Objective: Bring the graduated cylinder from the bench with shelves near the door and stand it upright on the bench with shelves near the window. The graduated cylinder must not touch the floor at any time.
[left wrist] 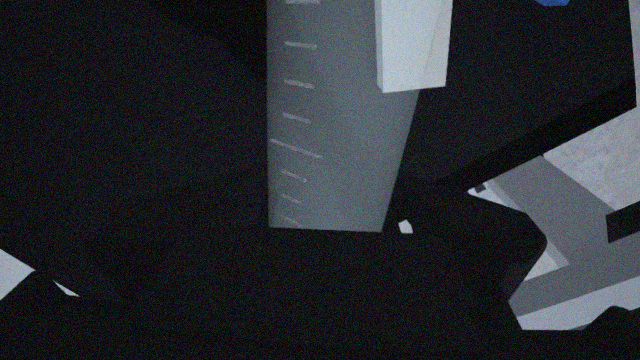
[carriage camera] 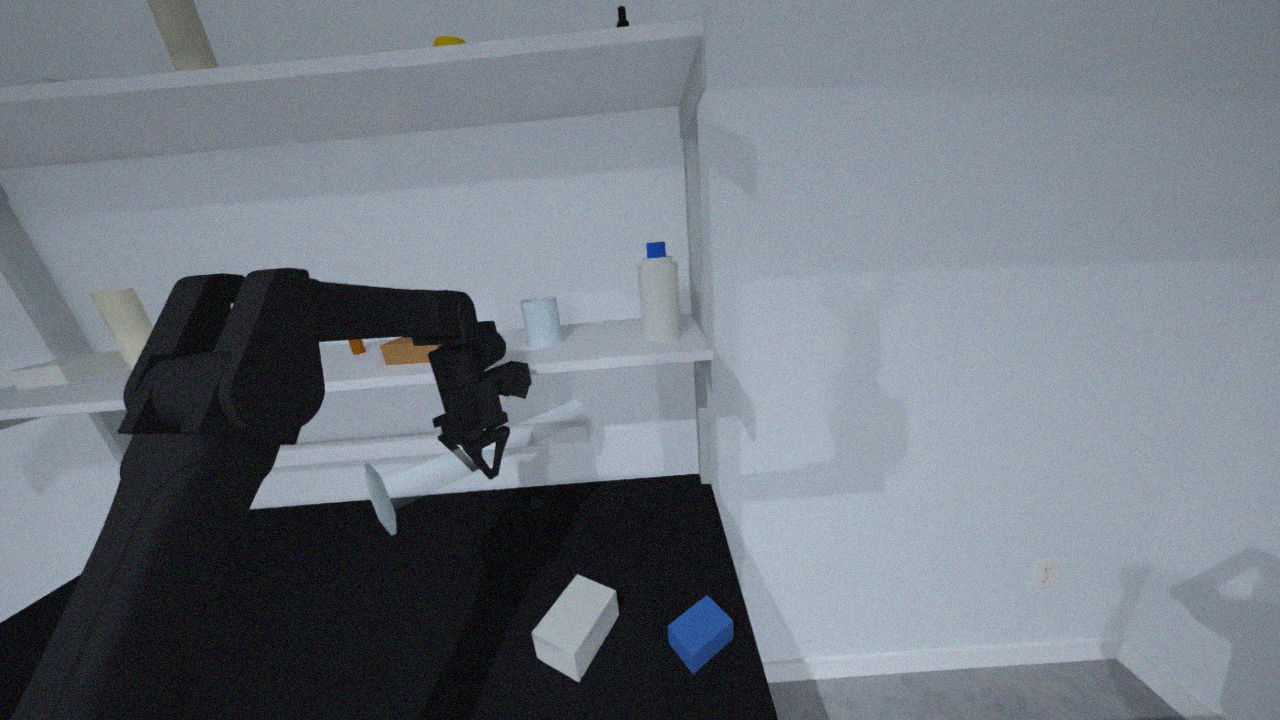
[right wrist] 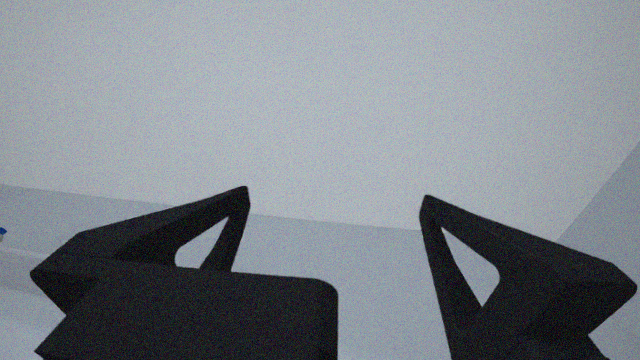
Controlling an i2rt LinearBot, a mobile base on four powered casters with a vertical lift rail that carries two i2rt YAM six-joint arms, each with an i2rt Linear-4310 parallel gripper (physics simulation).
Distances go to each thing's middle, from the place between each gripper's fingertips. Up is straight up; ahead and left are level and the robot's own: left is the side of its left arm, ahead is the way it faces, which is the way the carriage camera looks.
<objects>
Now: the graduated cylinder (carriage camera: 387, 495) 42 cm ahead of my right hand, 60 cm to the left of it and 33 cm below it. From my right hand the other things lie so: blue block (carriage camera: 697, 635): 36 cm ahead, 29 cm to the left, 67 cm below.
I see the graduated cylinder 4 cm above my left hand, 1 cm to the right of it and 1 cm ahead of it. Also, from my left hand: blue block (32 cm to the right, 30 cm below, 5 cm behind).
</objects>
